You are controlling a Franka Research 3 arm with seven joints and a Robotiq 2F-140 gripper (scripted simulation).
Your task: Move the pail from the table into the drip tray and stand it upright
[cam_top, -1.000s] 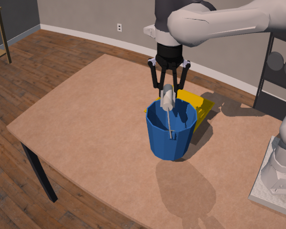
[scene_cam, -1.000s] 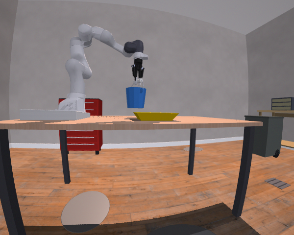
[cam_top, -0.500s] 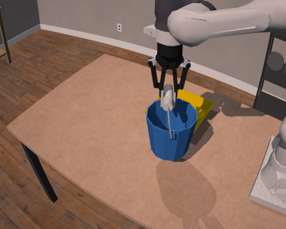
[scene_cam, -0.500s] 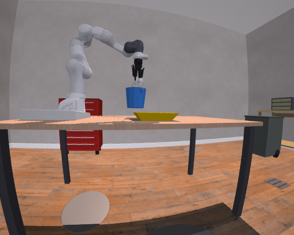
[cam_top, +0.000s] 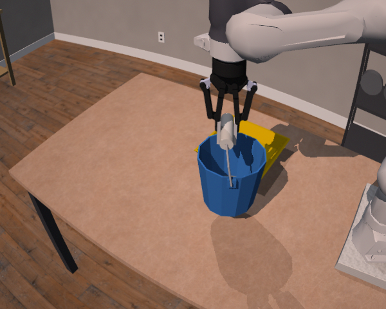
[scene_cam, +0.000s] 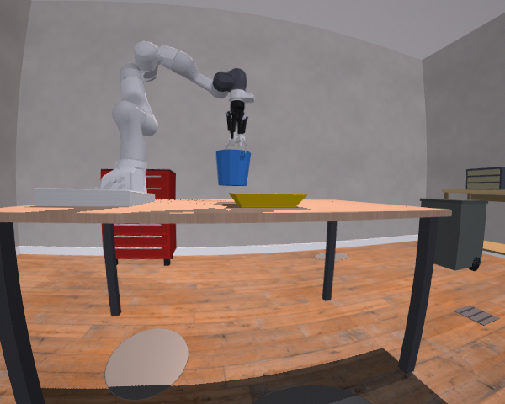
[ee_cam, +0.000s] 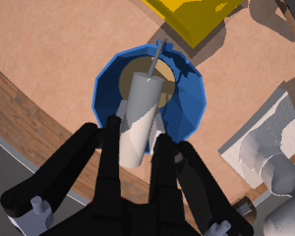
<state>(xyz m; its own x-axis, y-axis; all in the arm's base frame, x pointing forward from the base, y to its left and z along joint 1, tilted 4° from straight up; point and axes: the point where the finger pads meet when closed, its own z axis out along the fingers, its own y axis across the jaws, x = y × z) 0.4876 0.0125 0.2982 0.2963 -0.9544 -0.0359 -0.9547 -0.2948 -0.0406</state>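
My gripper is now 3 cm above the pail handle and 1 cm past it. Round my hand: blue pail: 10 cm below, 1 cm behind; then yellow drip tray: 31 cm below, 30 cm to the right, 2 cm ahead.
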